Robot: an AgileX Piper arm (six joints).
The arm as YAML. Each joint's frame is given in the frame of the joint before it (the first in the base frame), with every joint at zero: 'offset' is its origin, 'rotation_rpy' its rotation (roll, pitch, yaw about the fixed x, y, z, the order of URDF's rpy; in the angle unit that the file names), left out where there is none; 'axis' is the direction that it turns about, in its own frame. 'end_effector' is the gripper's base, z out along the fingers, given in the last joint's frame.
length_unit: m
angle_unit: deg
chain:
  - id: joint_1
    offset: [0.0, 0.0, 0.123]
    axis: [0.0, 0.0, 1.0]
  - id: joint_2
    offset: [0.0, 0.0, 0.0]
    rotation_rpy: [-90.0, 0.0, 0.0]
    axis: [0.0, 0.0, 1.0]
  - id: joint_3
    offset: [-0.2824, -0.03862, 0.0]
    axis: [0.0, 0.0, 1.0]
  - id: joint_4
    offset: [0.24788, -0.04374, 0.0]
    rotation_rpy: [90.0, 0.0, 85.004]
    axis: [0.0, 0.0, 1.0]
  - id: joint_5
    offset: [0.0, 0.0, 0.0]
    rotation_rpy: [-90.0, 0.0, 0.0]
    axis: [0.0, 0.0, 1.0]
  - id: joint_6
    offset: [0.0, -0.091, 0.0]
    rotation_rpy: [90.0, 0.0, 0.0]
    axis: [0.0, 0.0, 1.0]
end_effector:
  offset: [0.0, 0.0, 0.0]
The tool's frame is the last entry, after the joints.
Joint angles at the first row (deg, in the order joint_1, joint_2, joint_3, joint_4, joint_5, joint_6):
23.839 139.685 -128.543 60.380 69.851 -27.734
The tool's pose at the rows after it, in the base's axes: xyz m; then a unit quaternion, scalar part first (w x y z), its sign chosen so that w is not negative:
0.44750, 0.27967, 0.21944, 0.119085, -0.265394, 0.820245, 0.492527
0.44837, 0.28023, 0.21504, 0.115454, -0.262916, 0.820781, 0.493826
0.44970, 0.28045, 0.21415, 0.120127, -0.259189, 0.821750, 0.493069
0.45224, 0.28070, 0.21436, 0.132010, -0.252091, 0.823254, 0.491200
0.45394, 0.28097, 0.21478, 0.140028, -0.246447, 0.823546, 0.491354
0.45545, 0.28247, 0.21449, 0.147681, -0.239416, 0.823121, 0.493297
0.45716, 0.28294, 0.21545, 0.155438, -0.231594, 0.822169, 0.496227
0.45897, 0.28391, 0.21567, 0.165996, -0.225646, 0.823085, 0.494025
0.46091, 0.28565, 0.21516, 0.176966, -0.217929, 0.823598, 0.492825
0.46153, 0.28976, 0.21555, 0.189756, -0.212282, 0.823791, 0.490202
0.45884, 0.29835, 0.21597, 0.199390, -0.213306, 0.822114, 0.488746
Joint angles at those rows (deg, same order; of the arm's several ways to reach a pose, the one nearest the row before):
23.839 141.160 -129.715 61.314 69.851 -27.659
23.839 141.717 -129.794 61.543 69.850 -27.660
23.838 141.827 -129.795 61.585 69.107 -27.660
23.839 141.829 -129.799 61.627 67.498 -27.658
23.839 141.827 -129.792 61.864 66.397 -27.661
23.962 141.949 -129.797 62.382 65.133 -27.659
23.962 141.947 -129.795 63.020 64.000 -27.610
24.082 141.947 -129.795 63.020 62.480 -27.610
24.279 142.060 -129.795 63.228 60.721 -27.611
24.807 142.058 -129.792 63.229 58.642 -27.612
25.895 142.062 -129.799 63.260 56.806 -27.852

